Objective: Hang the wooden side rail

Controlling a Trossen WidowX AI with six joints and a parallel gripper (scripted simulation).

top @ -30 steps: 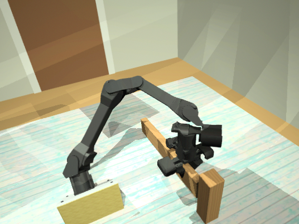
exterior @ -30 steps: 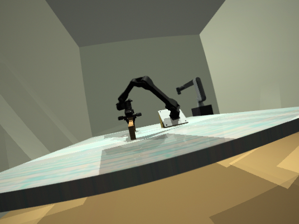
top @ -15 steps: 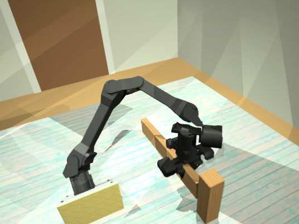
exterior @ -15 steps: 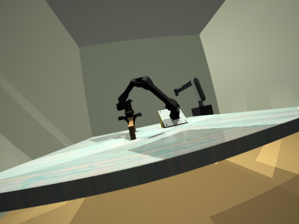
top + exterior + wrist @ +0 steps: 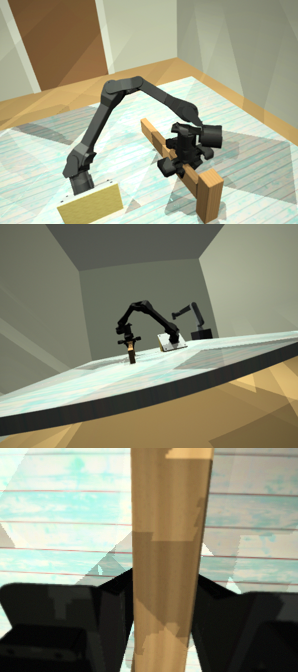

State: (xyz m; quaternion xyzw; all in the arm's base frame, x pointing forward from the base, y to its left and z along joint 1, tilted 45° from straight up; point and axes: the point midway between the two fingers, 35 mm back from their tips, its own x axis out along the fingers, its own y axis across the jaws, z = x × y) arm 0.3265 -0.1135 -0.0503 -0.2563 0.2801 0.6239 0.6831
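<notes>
The headboard post lies 130 mm to the right of my gripper tip, 40 mm above it and 10 mm behind it.
</notes>
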